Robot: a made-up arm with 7 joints.
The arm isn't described. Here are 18 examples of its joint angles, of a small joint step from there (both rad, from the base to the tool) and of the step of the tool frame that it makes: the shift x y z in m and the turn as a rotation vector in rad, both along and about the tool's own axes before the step.
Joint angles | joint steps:
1: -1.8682 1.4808 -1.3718 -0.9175 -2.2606 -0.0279 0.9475 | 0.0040 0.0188 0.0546 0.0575 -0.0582 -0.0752 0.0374
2: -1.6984 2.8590 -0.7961 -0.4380 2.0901 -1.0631 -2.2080 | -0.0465 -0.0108 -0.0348 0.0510 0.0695 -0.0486 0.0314
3: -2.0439 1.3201 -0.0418 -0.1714 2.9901 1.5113 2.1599 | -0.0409 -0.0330 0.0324 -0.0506 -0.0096 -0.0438 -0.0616
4: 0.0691 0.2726 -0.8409 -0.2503 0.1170 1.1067 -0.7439 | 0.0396 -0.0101 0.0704 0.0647 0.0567 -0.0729 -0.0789
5: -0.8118 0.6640 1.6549 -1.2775 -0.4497 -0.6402 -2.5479 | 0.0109 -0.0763 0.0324 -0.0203 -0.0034 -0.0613 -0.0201
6: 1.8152 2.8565 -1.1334 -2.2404 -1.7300 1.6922 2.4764 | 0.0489 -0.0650 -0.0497 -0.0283 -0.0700 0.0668 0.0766
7: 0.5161 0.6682 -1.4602 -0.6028 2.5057 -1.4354 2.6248 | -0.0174 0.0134 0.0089 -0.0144 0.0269 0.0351 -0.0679
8: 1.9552 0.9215 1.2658 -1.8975 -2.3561 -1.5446 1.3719 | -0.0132 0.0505 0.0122 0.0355 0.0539 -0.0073 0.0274
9: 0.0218 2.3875 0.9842 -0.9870 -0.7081 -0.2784 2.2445 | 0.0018 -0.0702 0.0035 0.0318 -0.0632 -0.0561 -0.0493
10: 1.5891 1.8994 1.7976 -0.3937 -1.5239 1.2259 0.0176 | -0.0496 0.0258 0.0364 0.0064 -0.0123 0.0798 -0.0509
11: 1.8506 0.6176 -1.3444 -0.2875 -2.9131 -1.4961 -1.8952 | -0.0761 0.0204 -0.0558 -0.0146 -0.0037 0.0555 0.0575
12: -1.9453 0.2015 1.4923 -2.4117 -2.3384 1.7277 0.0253 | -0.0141 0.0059 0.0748 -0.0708 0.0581 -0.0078 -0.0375
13: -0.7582 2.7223 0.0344 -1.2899 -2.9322 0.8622 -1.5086 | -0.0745 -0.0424 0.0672 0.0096 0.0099 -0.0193 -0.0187
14: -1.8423 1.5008 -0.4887 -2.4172 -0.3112 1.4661 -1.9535 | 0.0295 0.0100 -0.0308 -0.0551 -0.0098 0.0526 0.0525
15: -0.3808 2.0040 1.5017 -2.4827 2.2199 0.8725 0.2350 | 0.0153 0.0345 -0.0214 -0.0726 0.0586 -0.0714 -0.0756
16: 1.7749 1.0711 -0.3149 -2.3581 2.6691 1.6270 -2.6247 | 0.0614 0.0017 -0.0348 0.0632 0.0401 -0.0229 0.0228
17: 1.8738 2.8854 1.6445 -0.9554 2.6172 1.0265 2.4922 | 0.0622 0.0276 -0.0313 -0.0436 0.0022 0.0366 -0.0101
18: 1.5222 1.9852 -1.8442 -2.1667 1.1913 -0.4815 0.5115 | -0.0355 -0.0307 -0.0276 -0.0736 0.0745 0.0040 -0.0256
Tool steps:
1: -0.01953 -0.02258 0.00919 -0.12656 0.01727 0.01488
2: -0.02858 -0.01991 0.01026 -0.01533 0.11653 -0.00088
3: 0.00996 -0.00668 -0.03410 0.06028 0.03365 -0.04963
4: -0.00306 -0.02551 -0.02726 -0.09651 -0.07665 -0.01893
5: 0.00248 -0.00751 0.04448 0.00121 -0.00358 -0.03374
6: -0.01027 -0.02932 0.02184 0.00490 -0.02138 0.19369
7: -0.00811 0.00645 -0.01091 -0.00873 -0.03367 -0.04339
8: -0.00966 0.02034 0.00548 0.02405 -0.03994 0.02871
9: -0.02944 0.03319 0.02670 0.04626 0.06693 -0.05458
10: 0.00138 0.01528 -0.00663 -0.06149 0.10511 -0.01117
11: 0.04482 0.01583 0.01275 -0.05604 -0.08478 0.10986
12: 0.00728 0.00400 -0.02377 -0.01305 0.08651 -0.02069
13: 0.01878 -0.00519 0.03411 0.05312 -0.14008 -0.05256
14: 0.00809 0.00126 0.01938 0.00972 -0.03315 0.03005
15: -0.00501 -0.00987 -0.02205 -0.10674 0.03490 -0.06837
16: 0.00313 -0.03524 0.00299 0.14116 0.03269 0.10616
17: 0.03249 -0.01251 -0.04416 0.07473 -0.11635 0.02844
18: -0.00552 -0.01990 -0.01749 -0.06514 -0.00191 0.07598
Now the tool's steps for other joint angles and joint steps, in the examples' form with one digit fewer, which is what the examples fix.
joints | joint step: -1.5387 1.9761 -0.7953 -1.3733 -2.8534 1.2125 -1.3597 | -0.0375 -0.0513 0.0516 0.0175 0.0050 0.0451 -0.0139
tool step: 0.0082 0.0075 -0.0158 -0.0990 -0.0614 -0.0613
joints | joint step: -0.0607 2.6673 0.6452 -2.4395 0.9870 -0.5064 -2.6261 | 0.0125 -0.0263 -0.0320 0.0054 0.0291 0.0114 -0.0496
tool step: 0.0135 0.0018 0.0097 -0.0508 -0.0009 0.0145
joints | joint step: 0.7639 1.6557 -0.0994 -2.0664 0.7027 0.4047 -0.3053 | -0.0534 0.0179 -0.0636 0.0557 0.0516 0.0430 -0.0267
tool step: -0.0103 0.0084 -0.0059 -0.0303 0.0840 0.0156
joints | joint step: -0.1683 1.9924 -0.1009 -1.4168 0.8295 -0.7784 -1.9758 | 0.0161 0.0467 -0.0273 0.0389 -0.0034 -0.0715 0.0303
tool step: -0.0150 -0.0047 0.0027 0.0294 -0.0266 -0.0145
